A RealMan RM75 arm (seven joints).
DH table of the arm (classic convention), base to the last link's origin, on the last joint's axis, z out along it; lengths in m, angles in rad. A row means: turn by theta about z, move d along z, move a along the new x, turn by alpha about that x. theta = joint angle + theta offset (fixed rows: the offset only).
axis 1: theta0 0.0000, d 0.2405, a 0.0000, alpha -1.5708
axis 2: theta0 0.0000, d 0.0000, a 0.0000, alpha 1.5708
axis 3: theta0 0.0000, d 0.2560, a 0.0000, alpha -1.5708
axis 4: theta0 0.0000, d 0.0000, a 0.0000, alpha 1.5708
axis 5: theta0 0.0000, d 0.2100, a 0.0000, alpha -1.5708
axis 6: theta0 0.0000, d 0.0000, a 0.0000, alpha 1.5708
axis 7: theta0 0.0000, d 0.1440, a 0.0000, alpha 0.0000
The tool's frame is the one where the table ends.
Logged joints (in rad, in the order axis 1, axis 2, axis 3, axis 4, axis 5, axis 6, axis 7), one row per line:
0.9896 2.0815 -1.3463 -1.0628 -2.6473 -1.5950 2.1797
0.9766 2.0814 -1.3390 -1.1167 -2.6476 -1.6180 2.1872
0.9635 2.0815 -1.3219 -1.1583 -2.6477 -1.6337 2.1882
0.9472 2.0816 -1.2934 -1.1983 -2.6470 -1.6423 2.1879
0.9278 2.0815 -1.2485 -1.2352 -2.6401 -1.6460 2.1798
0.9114 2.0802 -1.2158 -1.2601 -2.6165 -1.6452 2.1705
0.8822 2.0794 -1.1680 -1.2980 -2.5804 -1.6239 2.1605
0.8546 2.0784 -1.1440 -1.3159 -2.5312 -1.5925 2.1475
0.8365 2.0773 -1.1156 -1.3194 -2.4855 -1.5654 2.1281
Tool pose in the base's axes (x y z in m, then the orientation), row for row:
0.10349 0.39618 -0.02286 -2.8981 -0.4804 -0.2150
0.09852 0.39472 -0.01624 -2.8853 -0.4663 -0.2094
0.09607 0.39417 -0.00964 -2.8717 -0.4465 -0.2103
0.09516 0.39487 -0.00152 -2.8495 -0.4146 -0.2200
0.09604 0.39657 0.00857 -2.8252 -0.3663 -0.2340
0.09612 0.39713 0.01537 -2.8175 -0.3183 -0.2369
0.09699 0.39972 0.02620 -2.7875 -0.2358 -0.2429
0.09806 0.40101 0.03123 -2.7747 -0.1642 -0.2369
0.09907 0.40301 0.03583 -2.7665 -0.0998 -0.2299
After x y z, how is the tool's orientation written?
As angles about the fixed x, y, z axes (roll, pitch, yaw), in radians.
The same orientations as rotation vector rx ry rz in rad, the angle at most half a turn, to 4 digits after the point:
-2.8561 0.2219 -0.7349
-2.8465 0.2113 -0.7122
-2.8377 0.2113 -0.6827
-2.8229 0.2237 -0.6374
-2.8071 0.2461 -0.5706
-2.8047 0.2594 -0.5032
-2.7801 0.2797 -0.3890
-2.7682 0.2867 -0.2884
-2.7584 0.2920 -0.1980

